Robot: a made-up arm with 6 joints.
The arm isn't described. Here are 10 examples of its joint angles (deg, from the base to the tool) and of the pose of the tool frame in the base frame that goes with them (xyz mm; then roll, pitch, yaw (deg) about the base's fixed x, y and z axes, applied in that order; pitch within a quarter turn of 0, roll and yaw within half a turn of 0).
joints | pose
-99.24 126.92 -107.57 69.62 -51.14 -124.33 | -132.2 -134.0 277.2 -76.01 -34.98 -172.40
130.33 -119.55 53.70 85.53 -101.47 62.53 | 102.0 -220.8 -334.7 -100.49 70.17 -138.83
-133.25 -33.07 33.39 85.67 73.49 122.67 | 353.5 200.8 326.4 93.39 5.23 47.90
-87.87 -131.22 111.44 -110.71 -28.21 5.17 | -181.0 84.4 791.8 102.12 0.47 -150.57
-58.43 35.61 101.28 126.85 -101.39 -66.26 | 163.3 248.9 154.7 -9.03 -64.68 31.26
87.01 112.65 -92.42 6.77 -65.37 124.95 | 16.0 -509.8 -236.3 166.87 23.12 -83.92
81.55 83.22 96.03 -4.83 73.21 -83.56 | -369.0 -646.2 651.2 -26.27 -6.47 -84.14
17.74 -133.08 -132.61 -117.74 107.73 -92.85 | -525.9 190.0 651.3 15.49 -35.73 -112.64
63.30 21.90 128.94 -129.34 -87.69 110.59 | 152.6 268.8 568.2 -63.84 39.33 62.71
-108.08 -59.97 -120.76 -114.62 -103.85 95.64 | 448.9 213.8 -247.9 137.47 -19.78 -7.82
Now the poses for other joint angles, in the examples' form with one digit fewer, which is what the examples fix.
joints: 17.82 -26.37 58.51 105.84 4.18 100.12
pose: -324 284 91 -133.2 -39.6 154.7
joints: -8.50 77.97 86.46 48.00 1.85 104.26
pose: 710 -148 636 -29.3 -44.9 -65.6
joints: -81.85 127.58 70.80 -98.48 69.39 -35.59
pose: -232 -594 253 143.0 -1.9 161.6
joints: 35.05 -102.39 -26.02 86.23 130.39 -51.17
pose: 2 -123 -151 -170.7 60.4 -165.0
